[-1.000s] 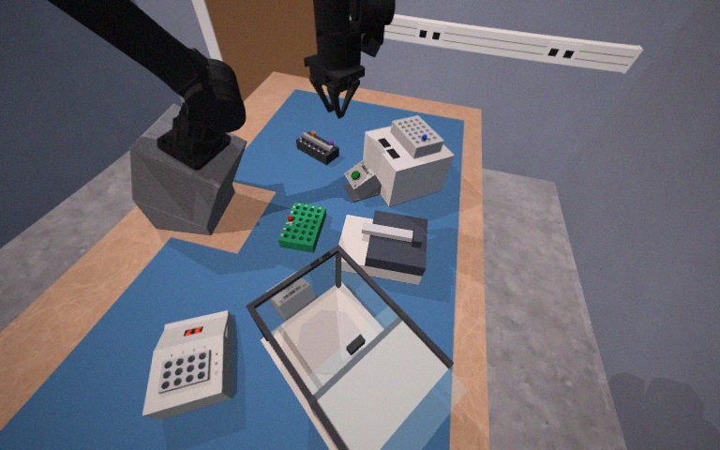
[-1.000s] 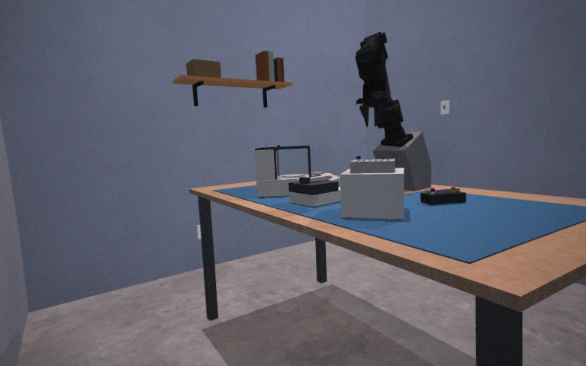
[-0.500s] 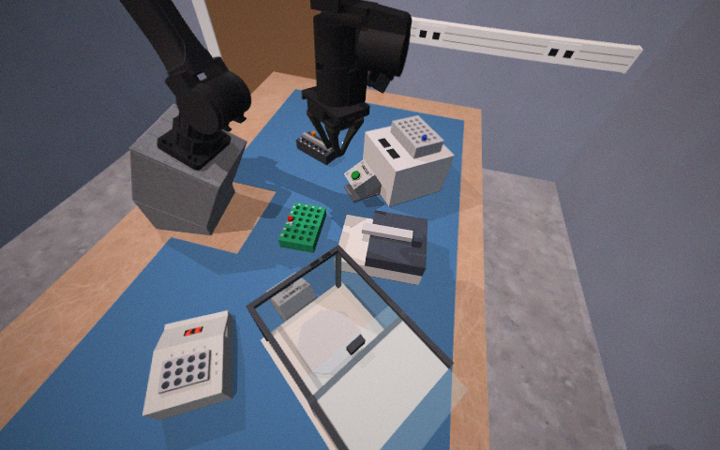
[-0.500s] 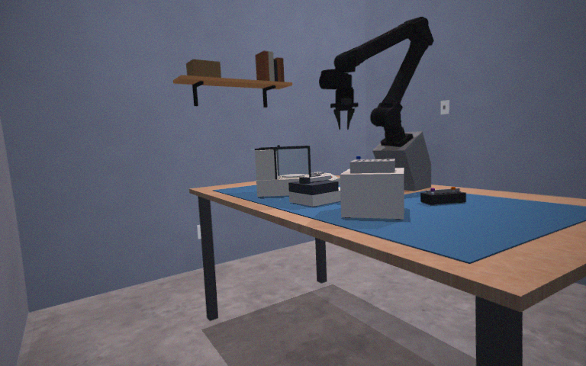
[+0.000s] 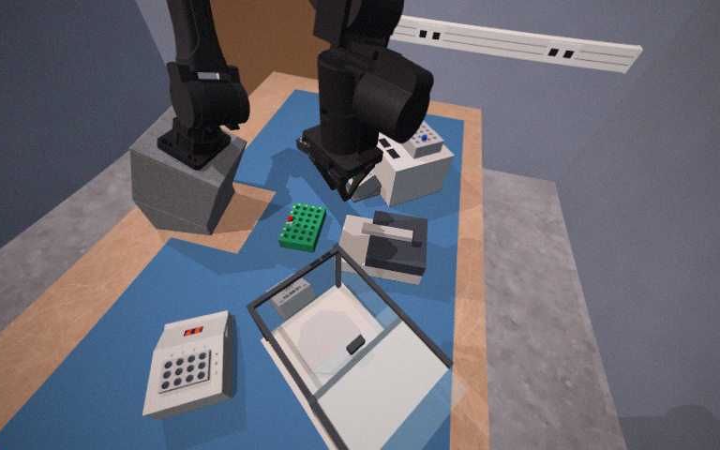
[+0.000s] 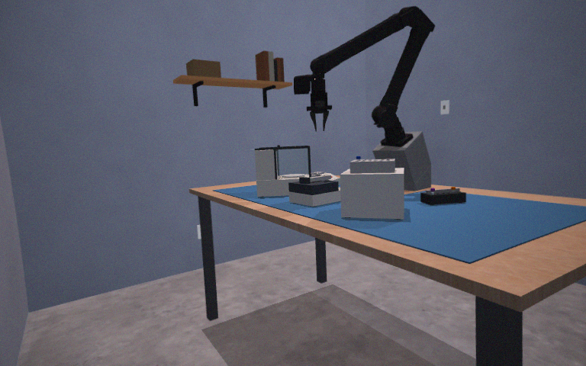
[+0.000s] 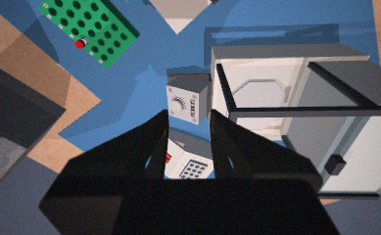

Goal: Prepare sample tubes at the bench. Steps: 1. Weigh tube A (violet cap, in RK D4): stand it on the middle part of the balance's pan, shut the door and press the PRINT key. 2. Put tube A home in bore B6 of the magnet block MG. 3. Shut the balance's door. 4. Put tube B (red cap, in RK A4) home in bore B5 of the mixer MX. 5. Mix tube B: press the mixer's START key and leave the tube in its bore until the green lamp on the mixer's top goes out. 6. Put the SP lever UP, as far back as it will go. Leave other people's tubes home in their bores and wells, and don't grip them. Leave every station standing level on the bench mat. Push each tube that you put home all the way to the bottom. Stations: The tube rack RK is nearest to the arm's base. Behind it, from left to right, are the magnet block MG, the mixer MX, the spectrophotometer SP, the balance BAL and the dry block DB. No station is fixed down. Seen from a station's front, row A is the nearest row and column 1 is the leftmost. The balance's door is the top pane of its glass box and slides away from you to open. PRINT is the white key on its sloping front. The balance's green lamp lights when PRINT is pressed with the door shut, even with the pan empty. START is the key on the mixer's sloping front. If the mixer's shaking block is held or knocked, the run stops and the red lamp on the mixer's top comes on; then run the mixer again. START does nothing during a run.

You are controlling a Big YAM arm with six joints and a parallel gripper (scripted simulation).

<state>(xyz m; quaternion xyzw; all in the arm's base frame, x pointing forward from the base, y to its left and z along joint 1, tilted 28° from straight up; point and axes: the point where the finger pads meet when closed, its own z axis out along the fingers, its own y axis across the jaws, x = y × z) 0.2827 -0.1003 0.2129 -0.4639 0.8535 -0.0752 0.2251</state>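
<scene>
Right now my hand is 120 mm short of the balance door, 210 mm to the left of it and 70 mm above it. Also, from my hand: SP lever 80 mm ahead, 100 mm to the left, 190 mm below; green rack RK 140 mm behind, 100 mm to the left, 260 mm below; white print key 80 mm behind, 90 mm to the right, 210 mm below.
</scene>
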